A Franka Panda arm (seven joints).
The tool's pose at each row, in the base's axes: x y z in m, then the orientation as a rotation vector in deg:
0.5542 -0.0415 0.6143 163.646 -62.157 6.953
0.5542 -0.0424 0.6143 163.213 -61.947 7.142
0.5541 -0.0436 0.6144 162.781 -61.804 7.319
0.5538 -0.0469 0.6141 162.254 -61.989 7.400
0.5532 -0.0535 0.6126 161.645 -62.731 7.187
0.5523 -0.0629 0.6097 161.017 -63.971 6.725
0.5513 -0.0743 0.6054 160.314 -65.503 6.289
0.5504 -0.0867 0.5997 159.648 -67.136 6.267
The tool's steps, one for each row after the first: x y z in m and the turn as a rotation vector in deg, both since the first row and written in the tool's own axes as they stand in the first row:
0.0006 0.0007 0.0001 -0.391 0.295 -0.041
0.0013 0.0016 0.0001 -0.764 0.573 -0.040
0.0032 0.0043 0.0008 -1.148 0.778 0.182
0.0070 0.0095 0.0029 -1.516 0.750 0.764
0.0122 0.0170 0.0068 -1.810 0.500 1.656
0.0185 0.0259 0.0122 -2.058 0.240 2.750
0.0254 0.0355 0.0191 -2.116 0.195 3.912

